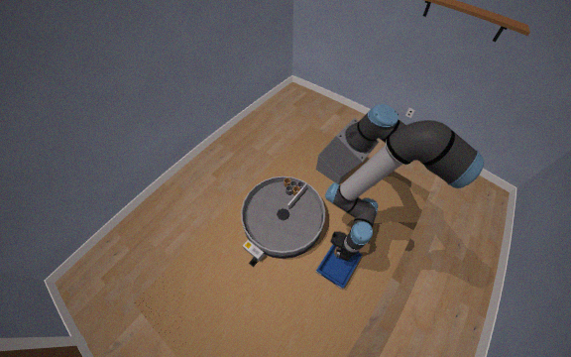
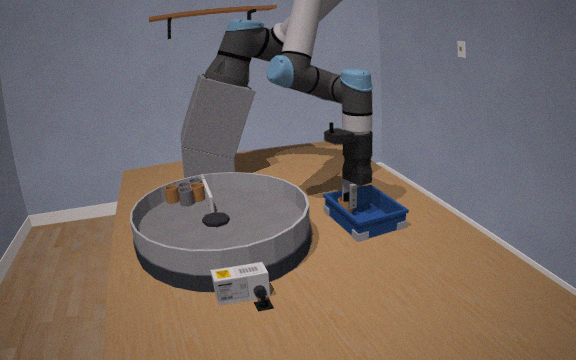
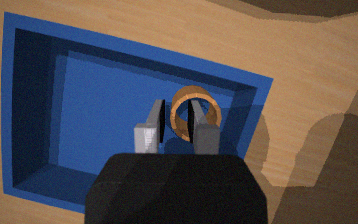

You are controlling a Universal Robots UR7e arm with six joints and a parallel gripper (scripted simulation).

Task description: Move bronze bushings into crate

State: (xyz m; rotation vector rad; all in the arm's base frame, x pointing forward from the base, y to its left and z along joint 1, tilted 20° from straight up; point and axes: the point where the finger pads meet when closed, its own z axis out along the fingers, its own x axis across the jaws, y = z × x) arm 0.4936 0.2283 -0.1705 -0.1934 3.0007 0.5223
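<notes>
Right now the blue crate is 4 cm ahead of my hand, 2 cm to the left of it and 2 cm below it. Also, from my hand: grey turntable (33 cm to the right, 4 cm behind, 1 cm above).
</notes>
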